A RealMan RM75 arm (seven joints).
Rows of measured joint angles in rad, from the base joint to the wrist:
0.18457 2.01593 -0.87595 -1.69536 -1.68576 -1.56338 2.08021
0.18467 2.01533 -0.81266 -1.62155 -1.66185 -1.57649 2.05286
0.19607 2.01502 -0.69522 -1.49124 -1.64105 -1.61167 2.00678
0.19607 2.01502 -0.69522 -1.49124 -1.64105 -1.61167 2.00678
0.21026 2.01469 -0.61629 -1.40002 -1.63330 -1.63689 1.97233
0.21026 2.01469 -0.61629 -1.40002 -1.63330 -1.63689 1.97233
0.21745 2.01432 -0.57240 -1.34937 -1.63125 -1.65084 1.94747
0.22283 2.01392 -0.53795 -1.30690 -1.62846 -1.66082 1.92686
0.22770 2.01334 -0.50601 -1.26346 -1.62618 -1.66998 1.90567
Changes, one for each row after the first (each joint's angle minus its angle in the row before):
0.00010 -0.00060 0.06329 0.07381 0.02391 -0.01311 -0.02735
0.01140 -0.00031 0.11744 0.13031 0.02080 -0.03518 -0.04608
0.00000 0.00000 0.00000 0.00000 0.00000 0.00000 0.00000
0.01419 -0.00033 0.07893 0.09122 0.00775 -0.02522 -0.03445
0.00000 0.00000 0.00000 0.00000 0.00000 0.00000 0.00000
0.00719 -0.00037 0.04389 0.05065 0.00205 -0.01395 -0.02486
0.00538 -0.00040 0.03445 0.04247 0.00279 -0.00998 -0.02061
0.00487 -0.00058 0.03194 0.04344 0.00228 -0.00916 -0.02119

